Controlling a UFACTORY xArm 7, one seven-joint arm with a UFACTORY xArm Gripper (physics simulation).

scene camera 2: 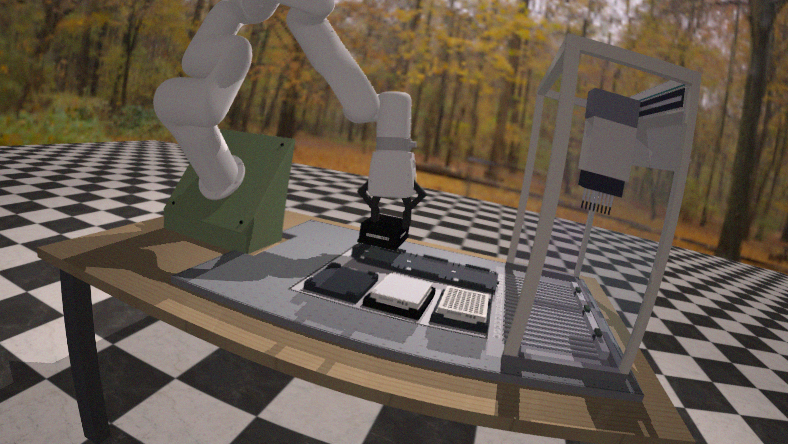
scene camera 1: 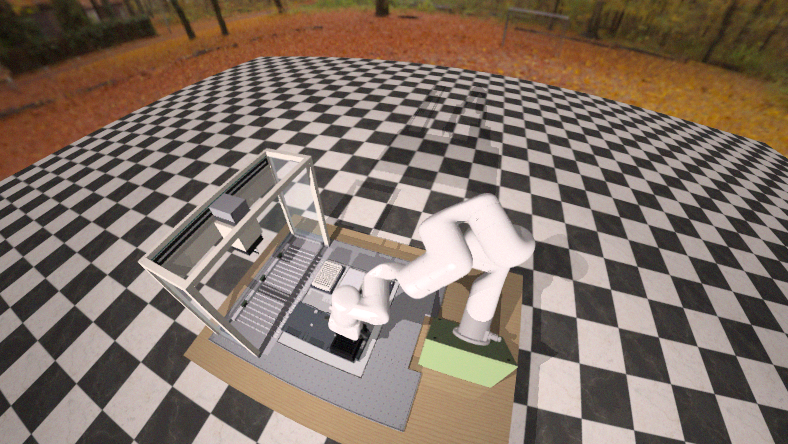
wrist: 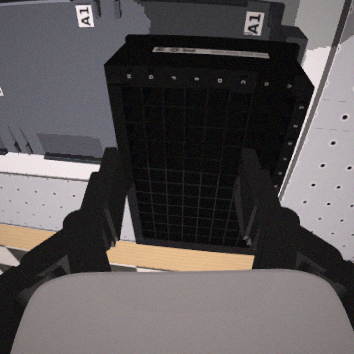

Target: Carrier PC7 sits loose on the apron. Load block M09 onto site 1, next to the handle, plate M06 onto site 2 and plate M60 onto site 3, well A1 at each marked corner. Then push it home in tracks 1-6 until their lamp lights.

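Pixels of known places: gripper, fingertip midpoint: (scene camera 2: pixel 390 227) (scene camera 1: pixel 346 334) (wrist: pixel 179 165); arm's base, origin of the base link: (scene camera 2: pixel 222 178) (scene camera 1: pixel 470 337).
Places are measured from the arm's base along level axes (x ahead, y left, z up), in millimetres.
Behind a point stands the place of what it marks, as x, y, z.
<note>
My gripper (scene camera 1: pixel 352 334) {380, 164, -50} (scene camera 2: pixel 390 218) {380, 164, -50} (wrist: pixel 179 165) {380, 164, -50} is shut on black block M09 (scene camera 1: pixel 345 347) {356, 204, -45} (scene camera 2: pixel 382 231) {385, 106, -50} (wrist: pixel 185 120) {381, 130, -43}. The block hangs roughly level, low over the handle end of dark carrier PC7 (scene camera 1: pixel 308 325) {547, 188, -115} (scene camera 2: pixel 460 271) {550, 194, -116} (wrist: pixel 60 75) {477, 158, -116}. In the wrist view its A1 corner is at the upper right, towards the A1 mark (wrist: pixel 254 23) {352, 101, -116} at the carrier's end. The block hides most of that site. The carrier lies on the apron, outside the tracks (scene camera 1: pixel 267 308) {746, 217, -127} (scene camera 2: pixel 545 322). A white plate (scene camera 2: pixel 404 289) {507, -60, -101} and a cream perforated plate (scene camera 1: pixel 329 274) {606, -38, -102} (scene camera 2: pixel 464 303) {615, -47, -101} sit on black holders; their labels are unreadable.
A dark holder (scene camera 2: pixel 340 281) {393, -79, -115} with no plate stands left of the white plate in scene camera 2. A pipetting head (scene camera 1: pixel 237 223) {762, 141, 287} (scene camera 2: pixel 609 140) hangs inside the framed enclosure over the tracks. The green arm pedestal (scene camera 1: pixel 468 364) {-19, 98, 25} (scene camera 2: pixel 242 204) {98, -25, -41} stands opposite the enclosure.
</note>
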